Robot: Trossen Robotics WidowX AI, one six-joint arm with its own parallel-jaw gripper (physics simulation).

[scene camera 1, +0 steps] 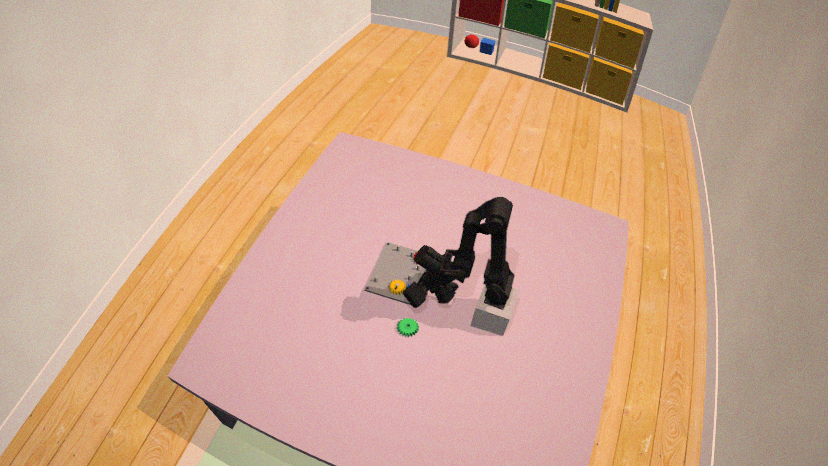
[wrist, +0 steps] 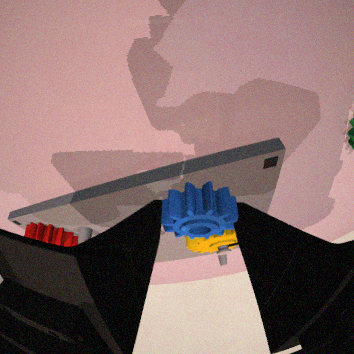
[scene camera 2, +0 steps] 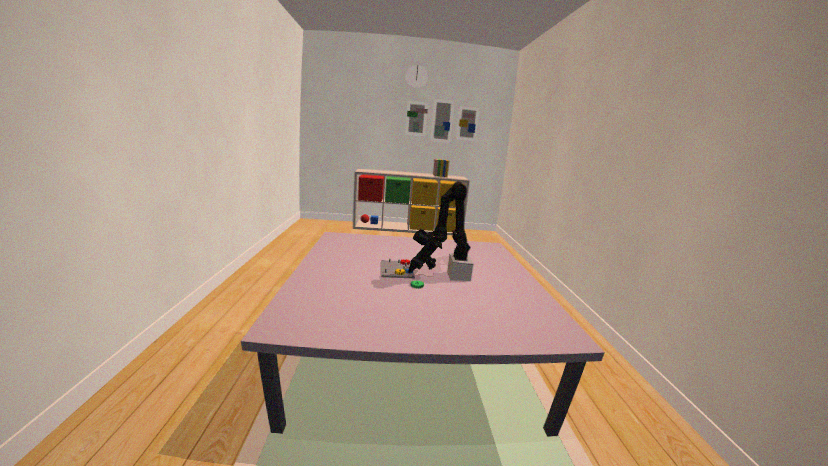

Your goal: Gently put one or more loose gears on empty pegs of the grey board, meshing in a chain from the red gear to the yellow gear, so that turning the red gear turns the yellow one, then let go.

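Pixels of known places: gripper, fingertip midpoint: (wrist: 198,208) (scene camera 2: 409,271); arm's base, origin of the base link: (scene camera 1: 496,297) (scene camera 2: 460,257).
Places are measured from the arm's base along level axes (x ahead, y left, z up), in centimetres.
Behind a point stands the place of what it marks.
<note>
My gripper (wrist: 198,208) @(x 25.9, y 1.3, z -9.1 cm) is shut on a blue gear (wrist: 200,212) @(x 24.7, y 1.4, z -8.3 cm), held by its sides above the grey board (wrist: 240,175) @(x 24.6, y 3.8, z -9.8 cm) (scene camera 1: 385,267) @(x 37.7, y -3.4, z -9.8 cm) (scene camera 2: 391,267) @(x 35.6, y -4.0, z -9.8 cm). The yellow gear (wrist: 205,243) @(x 30.1, y 1.4, z -8.3 cm) (scene camera 1: 396,286) @(x 30.9, y 3.2, z -7.9 cm) (scene camera 2: 399,271) @(x 31.1, y 4.0, z -8.3 cm) is on the board and partly hidden behind the blue gear in the wrist view. The red gear (wrist: 50,235) @(x 26.6, y -9.9, z -8.8 cm) (scene camera 2: 405,262) @(x 28.2, y -9.1, z -8.4 cm) is at another part of the board, partly hidden by a finger in the wrist view. A peg (wrist: 85,233) @(x 27.5, y -7.0, z -9.2 cm) stands beside the red gear. The green gear (scene camera 1: 407,327) @(x 21.9, y 15.2, z -8.9 cm) (scene camera 2: 417,284) @(x 22.0, y 16.2, z -9.0 cm) (wrist: 351,134) @(x 23.4, y 11.6, z -10.2 cm) lies loose on the table, off the board.
The pink table (scene camera 1: 492,393) @(x -9.8, y 25.9, z -10.6 cm) (scene camera 2: 422,324) @(x 20.6, y 48.0, z -10.6 cm) carries the board and the arm's grey base block (scene camera 1: 491,319) @(x -0.8, y 5.6, z -3.5 cm) (scene camera 2: 461,270) @(x -0.3, y 5.7, z -4.7 cm). More pegs stand on the board, one (scene camera 1: 375,280) @(x 38.1, y 3.3, z -8.9 cm) at its left part. A cube shelf with coloured boxes stands far back by the wall.
</note>
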